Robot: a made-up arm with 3 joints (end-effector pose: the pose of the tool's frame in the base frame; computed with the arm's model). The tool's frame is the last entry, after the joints. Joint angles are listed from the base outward.
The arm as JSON. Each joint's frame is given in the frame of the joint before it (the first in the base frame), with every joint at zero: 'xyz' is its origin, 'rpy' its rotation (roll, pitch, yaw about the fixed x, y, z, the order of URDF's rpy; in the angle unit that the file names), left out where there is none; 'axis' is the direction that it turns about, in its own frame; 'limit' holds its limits. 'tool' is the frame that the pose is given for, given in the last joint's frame.
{
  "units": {
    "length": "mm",
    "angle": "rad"
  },
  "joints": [
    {
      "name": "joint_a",
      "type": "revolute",
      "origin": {
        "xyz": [
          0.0,
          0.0,
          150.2
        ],
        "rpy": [
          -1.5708,
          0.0,
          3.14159
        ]
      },
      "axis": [
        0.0,
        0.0,
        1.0
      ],
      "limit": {
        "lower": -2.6,
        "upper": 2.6
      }
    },
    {
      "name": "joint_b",
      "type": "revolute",
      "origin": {
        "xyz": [
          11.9,
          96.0,
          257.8
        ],
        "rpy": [
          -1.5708,
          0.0,
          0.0
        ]
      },
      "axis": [
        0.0,
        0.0,
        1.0
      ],
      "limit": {
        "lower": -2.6,
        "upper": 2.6
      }
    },
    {
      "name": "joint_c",
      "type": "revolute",
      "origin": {
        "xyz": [
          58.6,
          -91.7,
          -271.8
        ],
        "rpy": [
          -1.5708,
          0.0,
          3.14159
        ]
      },
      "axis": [
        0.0,
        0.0,
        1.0
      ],
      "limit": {
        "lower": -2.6,
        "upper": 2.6
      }
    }
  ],
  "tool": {
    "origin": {
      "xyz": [
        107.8,
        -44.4,
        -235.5
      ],
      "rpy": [
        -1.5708,
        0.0,
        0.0
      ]
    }
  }
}
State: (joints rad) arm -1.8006 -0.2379 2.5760
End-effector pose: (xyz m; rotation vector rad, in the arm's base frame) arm 0.3022 -0.1477 0.2521 0.1989 -0.7717 -0.1412
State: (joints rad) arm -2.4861 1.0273 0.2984
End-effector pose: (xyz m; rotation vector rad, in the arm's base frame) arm -0.0111 -0.2326 -0.0665 -1.2234 1.9576 -0.2208
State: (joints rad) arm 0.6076 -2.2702 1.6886
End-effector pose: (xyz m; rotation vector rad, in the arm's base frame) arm -0.2502 -0.3712 0.3271 1.3232 -1.0917 2.2049
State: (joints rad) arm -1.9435 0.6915 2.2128
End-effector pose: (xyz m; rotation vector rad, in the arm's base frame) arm 0.2644 -0.0912 0.0336 -0.6062 -0.2585 0.3370
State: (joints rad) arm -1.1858 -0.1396 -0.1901
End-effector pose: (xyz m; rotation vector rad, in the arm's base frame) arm 0.1061 -0.1100 0.1861 0.0722 1.3735 0.1329
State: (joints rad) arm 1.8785 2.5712 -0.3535
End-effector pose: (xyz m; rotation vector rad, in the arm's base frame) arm -0.1053 -0.3935 0.1617 2.4053 -0.5422 -1.1762
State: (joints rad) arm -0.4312 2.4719 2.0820
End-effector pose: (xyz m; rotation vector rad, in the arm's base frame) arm 0.2439 -0.3255 0.3589 -2.4804 -0.6668 -0.8060
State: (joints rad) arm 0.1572 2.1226 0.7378
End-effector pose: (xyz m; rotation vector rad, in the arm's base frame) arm 0.0490 -0.3766 0.3761 -0.6207 -0.5242 -2.0778
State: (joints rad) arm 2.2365 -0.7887 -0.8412
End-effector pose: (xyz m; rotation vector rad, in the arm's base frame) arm 0.0272 -0.1705 0.0089 -0.8529 -1.3173 0.0273
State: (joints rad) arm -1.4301 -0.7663 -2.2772
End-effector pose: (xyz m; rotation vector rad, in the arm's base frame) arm 0.0893 -0.2668 0.3937 0.4164 -2.4139 -0.9237
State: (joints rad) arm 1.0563 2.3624 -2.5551
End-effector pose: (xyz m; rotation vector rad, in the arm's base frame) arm -0.0289 -0.2386 0.4103 2.4146 0.6944 0.5779
